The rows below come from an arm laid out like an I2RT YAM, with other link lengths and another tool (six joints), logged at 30 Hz.
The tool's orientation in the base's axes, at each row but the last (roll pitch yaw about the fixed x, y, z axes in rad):
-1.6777 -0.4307 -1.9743
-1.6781 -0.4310 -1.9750
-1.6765 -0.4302 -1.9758
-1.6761 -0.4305 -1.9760
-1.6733 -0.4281 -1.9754
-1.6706 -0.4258 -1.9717
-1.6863 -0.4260 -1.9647
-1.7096 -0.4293 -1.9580
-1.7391 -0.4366 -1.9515
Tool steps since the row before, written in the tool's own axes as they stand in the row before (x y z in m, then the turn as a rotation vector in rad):
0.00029 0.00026 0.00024 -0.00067 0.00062 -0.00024
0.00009 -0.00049 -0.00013 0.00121 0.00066 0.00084
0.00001 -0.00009 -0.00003 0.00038 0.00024 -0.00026
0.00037 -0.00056 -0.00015 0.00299 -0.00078 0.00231
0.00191 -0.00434 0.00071 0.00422 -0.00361 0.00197
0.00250 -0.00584 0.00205 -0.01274 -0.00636 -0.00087
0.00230 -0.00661 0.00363 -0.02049 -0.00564 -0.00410
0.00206 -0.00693 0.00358 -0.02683 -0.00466 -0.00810
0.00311 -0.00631 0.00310 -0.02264 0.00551 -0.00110
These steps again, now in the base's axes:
0.00004 -0.00043 -0.00014 -0.00014 0.00045 -0.00082
-0.00002 0.00015 0.00049 0.00015 -0.00160 -0.00017
-0.00001 0.00004 0.00009 -0.00043 -0.00029 -0.00003
-0.00012 -0.00005 0.00067 0.00120 -0.00323 0.00173
0.00107 -0.00043 0.00465 0.00118 -0.00315 0.00484
0.00243 -0.00099 0.00614 0.00535 0.01321 0.00058
0.00420 -0.00126 0.00655 0.00496 0.02086 -0.00294
0.00446 -0.00098 0.00665 0.00328 0.02759 -0.00595
0.00367 -0.00191 0.00648 0.00494 0.01773 -0.01433

